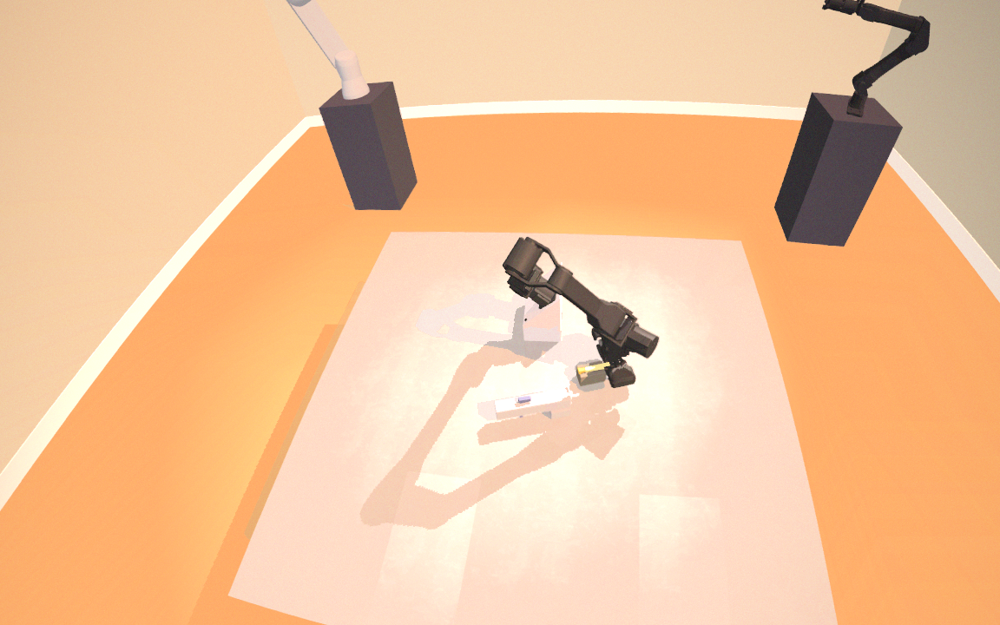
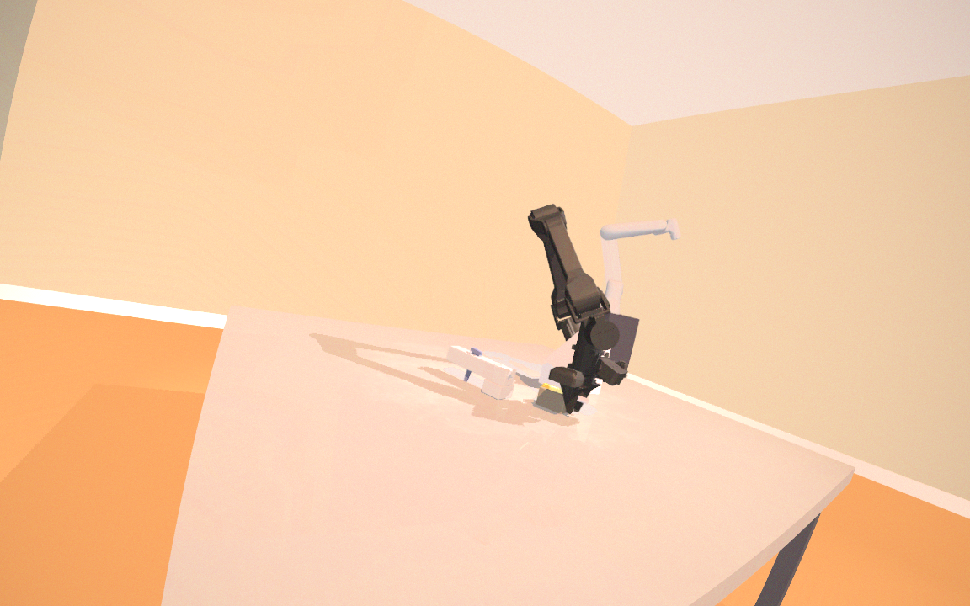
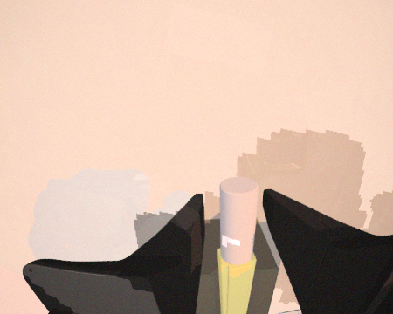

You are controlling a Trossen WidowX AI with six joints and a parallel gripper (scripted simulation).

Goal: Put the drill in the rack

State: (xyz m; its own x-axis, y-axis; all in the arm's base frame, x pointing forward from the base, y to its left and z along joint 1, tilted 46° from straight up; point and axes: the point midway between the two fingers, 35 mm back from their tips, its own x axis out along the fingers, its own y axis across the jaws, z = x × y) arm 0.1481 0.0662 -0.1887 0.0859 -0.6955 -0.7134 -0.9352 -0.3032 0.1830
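My gripper tip is now 1 cm short of the yellow drill, 4 cm to the left of it and 3 cm below it. From my gripper tip the other things lie so: small purple piece 15 cm ahead, 21 cm to the right, 4 cm above; olive-brown block 1 cm ahead, 5 cm to the right, 1 cm above.
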